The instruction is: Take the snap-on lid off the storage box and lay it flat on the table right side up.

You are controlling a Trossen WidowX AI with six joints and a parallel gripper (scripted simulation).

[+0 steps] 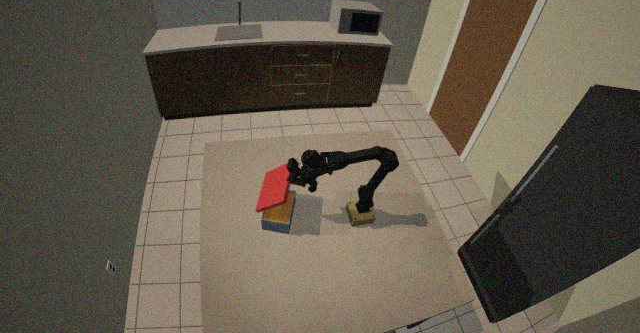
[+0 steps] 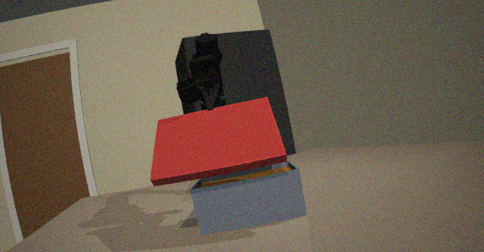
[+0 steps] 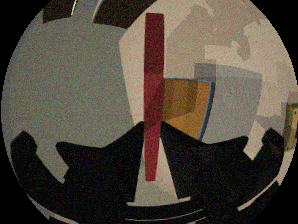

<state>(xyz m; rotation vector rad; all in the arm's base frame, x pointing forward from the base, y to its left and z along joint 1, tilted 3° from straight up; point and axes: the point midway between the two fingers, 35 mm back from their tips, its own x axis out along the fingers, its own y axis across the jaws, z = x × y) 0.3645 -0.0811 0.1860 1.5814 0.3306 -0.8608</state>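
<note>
Now: gripper tip 60 mm short of the red lid, 20 mm to the left of it and 50 mm above it. The rest, counted from my gripper tip: grey-blue storage box (50 mm ahead, 30 mm to the left, 190 mm below).
</note>
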